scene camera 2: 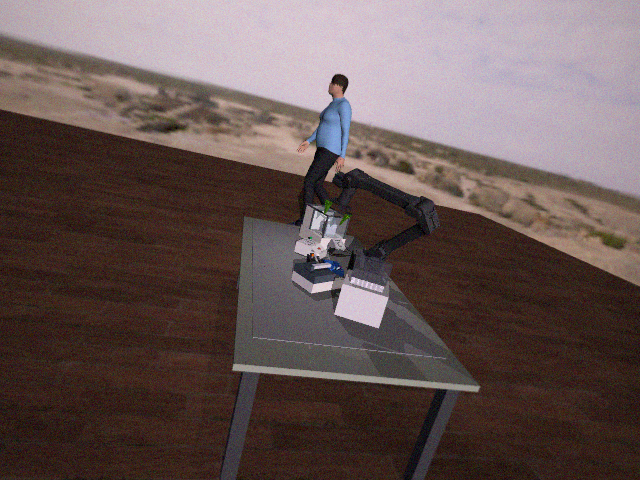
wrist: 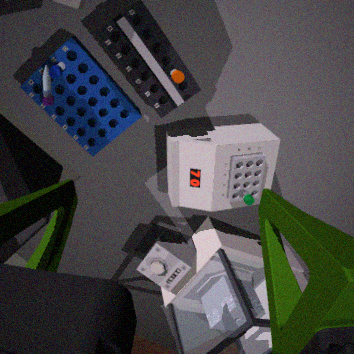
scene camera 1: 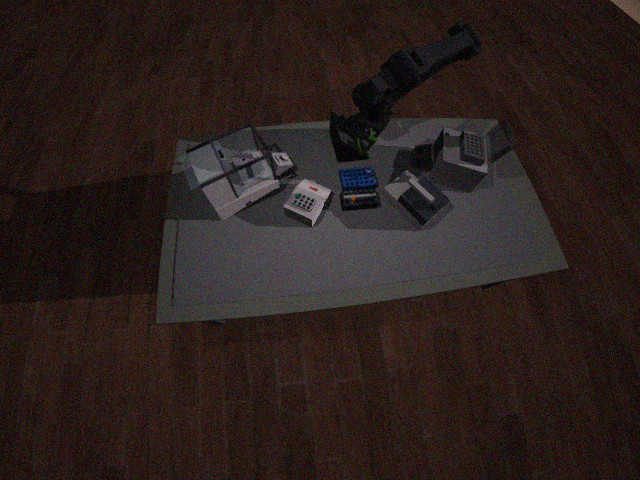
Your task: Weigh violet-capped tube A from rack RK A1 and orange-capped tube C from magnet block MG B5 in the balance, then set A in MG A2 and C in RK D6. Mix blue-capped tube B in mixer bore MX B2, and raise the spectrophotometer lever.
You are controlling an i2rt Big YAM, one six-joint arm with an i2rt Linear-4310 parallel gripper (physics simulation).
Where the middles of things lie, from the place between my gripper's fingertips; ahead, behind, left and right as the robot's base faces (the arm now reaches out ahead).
Now: the box with PRINT button (wrist: pixel 169 254) 300 mm to the right of my hand, 220 mm below it and 100 mm behind it. From my hand the other things lie so: glass-box balance (scene camera 1: pixel 235 170) (440 mm to the right, 150 mm below, 20 mm behind).
